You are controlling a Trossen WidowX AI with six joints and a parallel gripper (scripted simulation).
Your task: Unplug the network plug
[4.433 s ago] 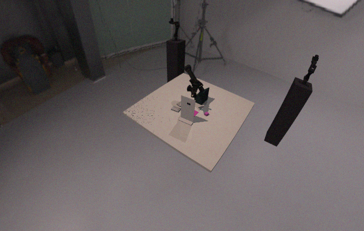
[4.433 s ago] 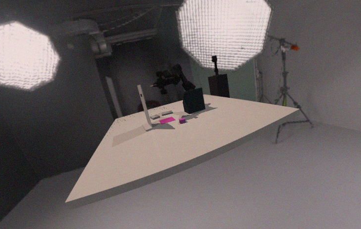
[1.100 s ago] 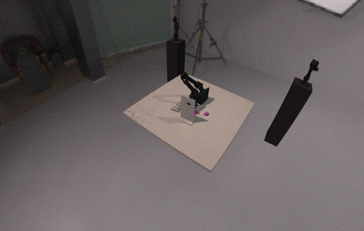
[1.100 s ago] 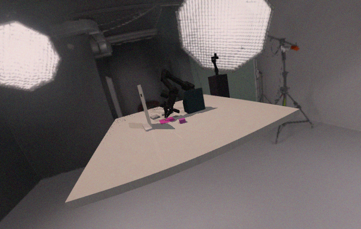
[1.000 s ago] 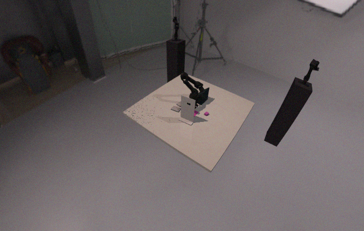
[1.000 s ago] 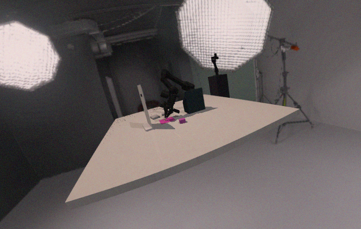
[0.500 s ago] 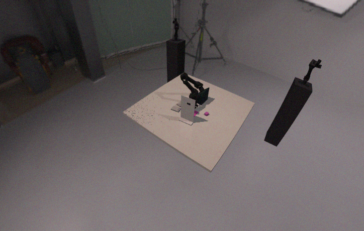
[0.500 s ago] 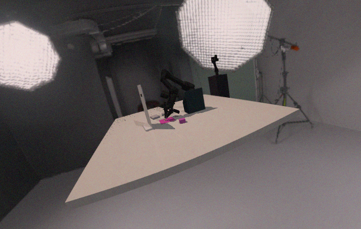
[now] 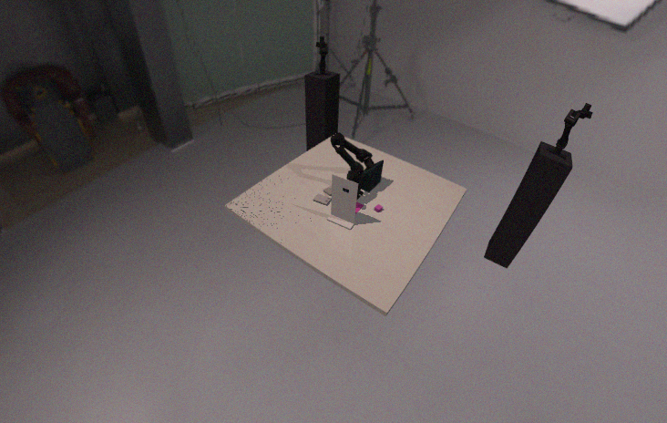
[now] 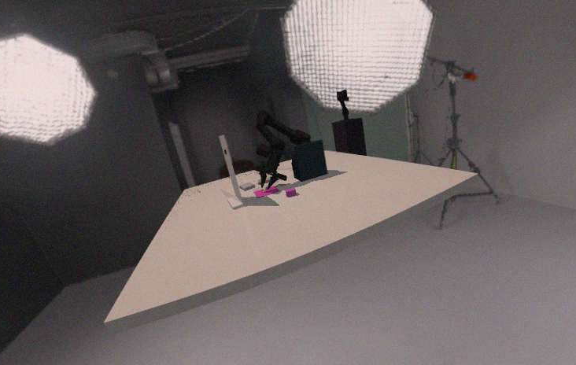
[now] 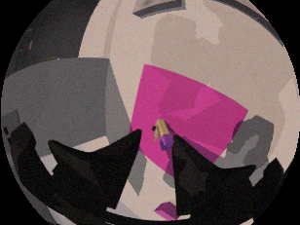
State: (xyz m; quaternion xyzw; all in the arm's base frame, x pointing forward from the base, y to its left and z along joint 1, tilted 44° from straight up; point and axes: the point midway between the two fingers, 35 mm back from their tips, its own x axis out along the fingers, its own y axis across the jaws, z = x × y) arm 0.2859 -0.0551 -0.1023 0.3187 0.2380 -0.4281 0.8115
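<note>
My gripper tip is 1 cm above the network plug. The rest, counted from my gripper tip: magenta marked square: 2 cm below; upright panel: 15 cm ahead, 3 cm to the left, 13 cm above.
</note>
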